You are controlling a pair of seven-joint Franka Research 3 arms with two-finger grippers.
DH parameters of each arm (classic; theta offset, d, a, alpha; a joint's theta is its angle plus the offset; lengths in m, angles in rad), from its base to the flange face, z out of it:
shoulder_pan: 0 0.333 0 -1.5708
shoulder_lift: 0 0 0 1.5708
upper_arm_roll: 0 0.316 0.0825 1.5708
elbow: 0 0 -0.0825 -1.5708
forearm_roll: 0 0.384 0 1.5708
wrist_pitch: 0 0 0.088 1.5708
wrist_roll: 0 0.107 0 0
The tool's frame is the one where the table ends.
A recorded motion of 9 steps. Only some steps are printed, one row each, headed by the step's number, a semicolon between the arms.
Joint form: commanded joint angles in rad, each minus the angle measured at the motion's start. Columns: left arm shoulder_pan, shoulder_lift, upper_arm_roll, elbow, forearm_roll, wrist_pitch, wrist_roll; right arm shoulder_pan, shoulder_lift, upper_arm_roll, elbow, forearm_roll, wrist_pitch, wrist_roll.
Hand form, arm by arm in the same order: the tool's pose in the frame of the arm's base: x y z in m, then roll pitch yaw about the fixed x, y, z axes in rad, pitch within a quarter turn. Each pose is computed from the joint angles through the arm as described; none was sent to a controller.
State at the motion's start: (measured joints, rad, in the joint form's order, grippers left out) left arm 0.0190 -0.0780 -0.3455 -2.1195 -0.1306 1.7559 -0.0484; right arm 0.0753 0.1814 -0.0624 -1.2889 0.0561 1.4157 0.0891
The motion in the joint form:
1: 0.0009 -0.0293 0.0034 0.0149 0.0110 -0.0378 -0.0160; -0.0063 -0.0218 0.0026 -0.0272 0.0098 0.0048 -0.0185
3: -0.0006 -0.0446 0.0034 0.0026 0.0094 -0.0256 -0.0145; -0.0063 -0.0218 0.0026 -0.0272 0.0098 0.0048 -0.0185
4: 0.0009 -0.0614 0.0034 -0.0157 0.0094 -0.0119 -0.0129; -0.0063 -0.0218 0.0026 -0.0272 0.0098 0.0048 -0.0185
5: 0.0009 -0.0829 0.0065 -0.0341 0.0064 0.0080 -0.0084; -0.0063 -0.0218 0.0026 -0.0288 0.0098 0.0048 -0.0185
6: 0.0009 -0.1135 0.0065 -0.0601 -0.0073 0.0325 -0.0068; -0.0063 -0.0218 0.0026 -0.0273 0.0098 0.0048 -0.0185
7: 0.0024 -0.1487 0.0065 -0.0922 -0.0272 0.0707 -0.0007; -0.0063 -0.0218 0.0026 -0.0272 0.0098 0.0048 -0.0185
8: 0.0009 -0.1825 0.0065 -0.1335 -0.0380 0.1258 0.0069; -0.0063 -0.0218 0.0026 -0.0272 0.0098 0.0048 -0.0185
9: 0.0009 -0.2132 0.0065 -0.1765 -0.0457 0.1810 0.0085; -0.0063 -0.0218 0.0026 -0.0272 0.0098 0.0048 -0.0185
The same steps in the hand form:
1: 0.4584 -0.1679 0.4423 3.0849 0.2898 -0.2245; 0.5878 0.0166 0.6391 -3.0894 0.0585 -0.0513
3: 0.4555 -0.1681 0.4445 3.0875 0.2750 -0.2248; 0.5878 0.0166 0.6391 -3.0894 0.0585 -0.0513
4: 0.4520 -0.1664 0.4448 3.0924 0.2632 -0.2218; 0.5878 0.0166 0.6391 -3.0894 0.0585 -0.0513
5: 0.4489 -0.1642 0.4476 3.0941 0.2406 -0.2192; 0.5878 0.0166 0.6384 -3.0895 0.0601 -0.0513
6: 0.4431 -0.1638 0.4511 3.0899 0.2131 -0.2131; 0.5878 0.0166 0.6391 -3.0894 0.0586 -0.0513
7: 0.4373 -0.1629 0.4547 3.0802 0.1735 -0.2065; 0.5878 0.0166 0.6391 -3.0894 0.0585 -0.0513
8: 0.4316 -0.1617 0.4545 3.0791 0.1268 -0.2041; 0.5878 0.0166 0.6391 -3.0894 0.0585 -0.0513
9: 0.4262 -0.1592 0.4522 3.0814 0.0847 -0.1946; 0.5878 0.0166 0.6391 -3.0894 0.0585 -0.0513

